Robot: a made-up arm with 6 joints.
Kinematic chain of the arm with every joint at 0, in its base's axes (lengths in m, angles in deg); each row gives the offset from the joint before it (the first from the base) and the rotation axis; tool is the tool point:
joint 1: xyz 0 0 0.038 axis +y
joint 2: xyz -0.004 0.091 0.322 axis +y
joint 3: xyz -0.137 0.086 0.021 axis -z
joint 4: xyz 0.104 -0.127 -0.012 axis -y
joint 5: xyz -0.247 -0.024 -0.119 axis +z
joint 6: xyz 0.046 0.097 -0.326 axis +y
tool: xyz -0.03 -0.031 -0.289
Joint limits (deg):
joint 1: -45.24..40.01
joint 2: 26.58..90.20
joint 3: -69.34..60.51
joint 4: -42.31..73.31
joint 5: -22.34..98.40
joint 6: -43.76..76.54
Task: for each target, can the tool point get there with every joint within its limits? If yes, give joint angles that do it. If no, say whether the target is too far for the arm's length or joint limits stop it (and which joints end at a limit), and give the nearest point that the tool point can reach.
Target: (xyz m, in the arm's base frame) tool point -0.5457 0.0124 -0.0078
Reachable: yes | joints 22.95 35.88 6.41 36.55 19.62 49.76
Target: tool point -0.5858 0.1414 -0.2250
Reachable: yes | joints -15.38 79.55 -12.26 57.03 14.37 39.88
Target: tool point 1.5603 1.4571 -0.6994
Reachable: no: too far | nearest point 0.3330 0.6199 -0.1194 | short by 1.595 m
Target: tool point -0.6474 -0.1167 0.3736
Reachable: yes | joints 12.57 72.92 -20.21 15.46 81.69 38.32
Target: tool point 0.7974 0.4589 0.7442
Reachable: no: joint limits stop it (at a limit: joint 1, joint 2, joint 4, joint 6) | nearest point 0.6398 0.4396 0.8241 | short by 0.178 m
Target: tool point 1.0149 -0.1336 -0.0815
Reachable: no: joint limits stop it (at a limit: joint 1, joint 2, joint 4, joint 5) | nearest point 0.4719 -0.0058 -0.0266 | short by 0.561 m
